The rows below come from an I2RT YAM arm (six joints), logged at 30 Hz.
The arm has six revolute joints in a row. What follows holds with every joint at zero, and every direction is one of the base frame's. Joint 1 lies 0.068 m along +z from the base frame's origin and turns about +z. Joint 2 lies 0.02 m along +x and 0.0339 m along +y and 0.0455 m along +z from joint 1 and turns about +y. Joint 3 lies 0.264 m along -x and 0.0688 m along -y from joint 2 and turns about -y. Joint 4 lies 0.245 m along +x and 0.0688 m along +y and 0.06 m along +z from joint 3 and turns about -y. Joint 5 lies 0.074 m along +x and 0.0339 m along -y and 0.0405 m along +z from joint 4 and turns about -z. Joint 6 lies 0.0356 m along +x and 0.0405 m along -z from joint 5 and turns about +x. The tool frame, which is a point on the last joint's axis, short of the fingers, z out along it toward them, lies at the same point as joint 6; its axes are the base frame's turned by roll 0, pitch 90 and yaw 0 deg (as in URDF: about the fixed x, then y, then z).
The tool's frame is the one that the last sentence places.
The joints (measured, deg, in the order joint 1, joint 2, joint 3, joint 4, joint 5, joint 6), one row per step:
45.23, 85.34, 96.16, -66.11, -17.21, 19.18
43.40, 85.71, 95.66, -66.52, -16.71, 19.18
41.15, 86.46, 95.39, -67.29, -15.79, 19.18
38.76, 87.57, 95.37, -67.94, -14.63, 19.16
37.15, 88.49, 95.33, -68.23, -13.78, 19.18
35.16, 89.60, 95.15, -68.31, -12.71, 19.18
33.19, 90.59, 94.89, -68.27, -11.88, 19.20
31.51, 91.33, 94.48, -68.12, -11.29, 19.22
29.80, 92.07, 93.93, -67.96, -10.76, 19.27
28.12, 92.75, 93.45, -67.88, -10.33, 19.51
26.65, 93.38, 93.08, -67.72, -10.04, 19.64
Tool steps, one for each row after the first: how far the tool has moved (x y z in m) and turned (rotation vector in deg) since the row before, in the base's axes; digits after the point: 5 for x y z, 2 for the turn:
0.00786, -0.00569, -0.00479, -1.19, 0.63, -2.11
0.01019, -0.00698, -0.00584, -1.78, 0.80, -2.74
0.01186, -0.00704, -0.00623, -1.91, 0.71, -2.97
0.00864, -0.00457, -0.00507, -1.35, 0.54, -2.04
0.01073, -0.00602, -0.00660, -1.57, 0.55, -2.49
0.01002, -0.00661, -0.00635, -1.29, 0.59, -2.36
0.00801, -0.00618, -0.00577, -0.98, 0.57, -1.95
0.00777, -0.00670, -0.00650, -0.98, 0.74, -1.97
0.00707, -0.00704, -0.00592, -0.81, 0.84, -2.07
0.00622, -0.00624, -0.00507, -0.59, 0.67, -1.70

